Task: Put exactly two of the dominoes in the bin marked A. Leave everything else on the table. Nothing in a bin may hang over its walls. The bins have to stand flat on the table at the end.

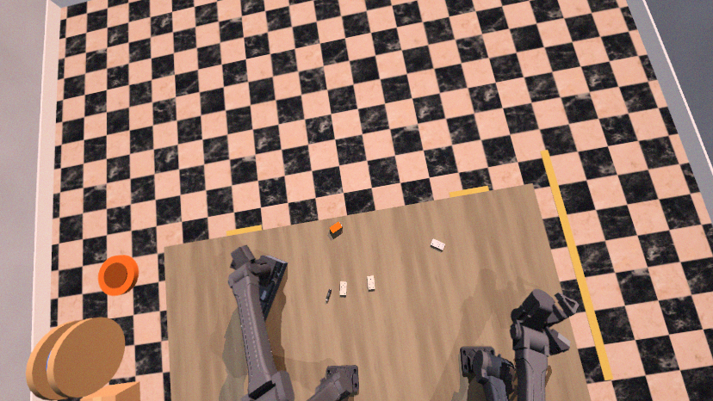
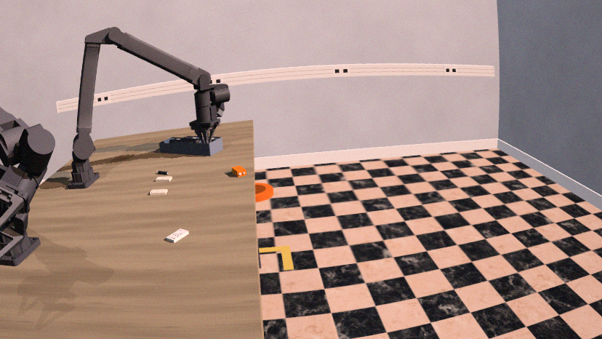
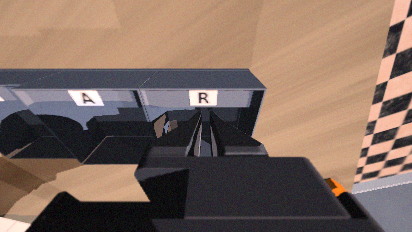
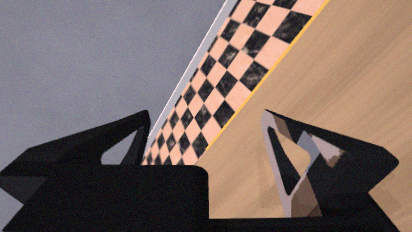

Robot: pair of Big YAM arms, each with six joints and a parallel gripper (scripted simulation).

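Now: the bin row 7 cm behind my left hand and 4 cm to the left of it.
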